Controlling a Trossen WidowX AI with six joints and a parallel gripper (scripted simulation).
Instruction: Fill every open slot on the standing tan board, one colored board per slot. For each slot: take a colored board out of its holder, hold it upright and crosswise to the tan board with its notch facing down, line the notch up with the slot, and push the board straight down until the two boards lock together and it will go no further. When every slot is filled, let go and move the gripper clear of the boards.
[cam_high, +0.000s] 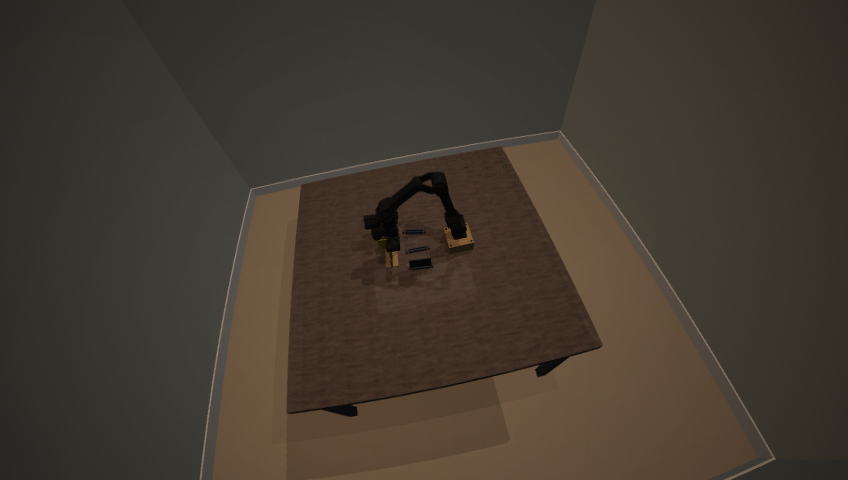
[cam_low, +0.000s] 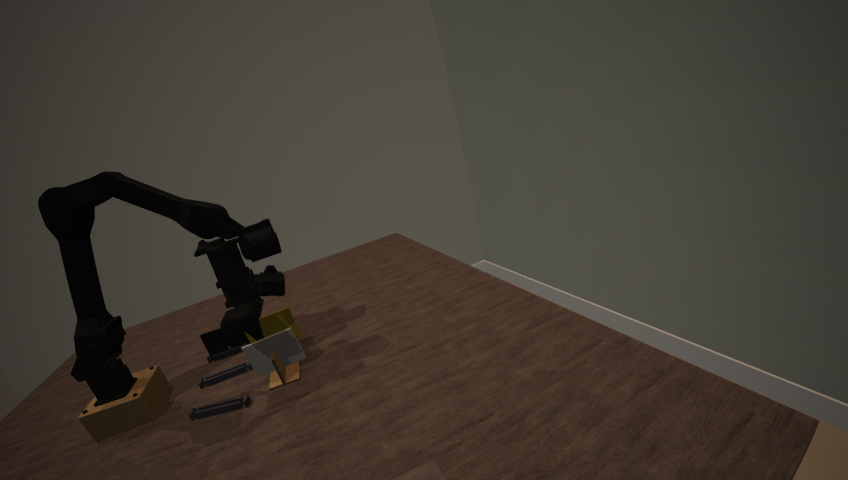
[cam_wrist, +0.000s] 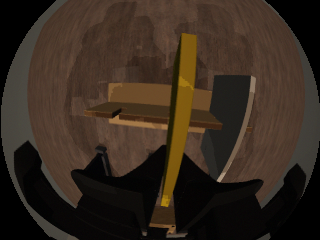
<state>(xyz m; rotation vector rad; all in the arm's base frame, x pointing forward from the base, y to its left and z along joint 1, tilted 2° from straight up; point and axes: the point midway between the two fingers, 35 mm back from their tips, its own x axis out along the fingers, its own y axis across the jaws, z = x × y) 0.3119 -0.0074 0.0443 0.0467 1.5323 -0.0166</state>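
My gripper tip is now 30 mm short of the yellow board and 10 mm below it. The rest, counted from my gripper tip: tan board 30 mm ahead, 40 mm below; dark board 100 mm behind, 120 mm to the left, 30 mm below.
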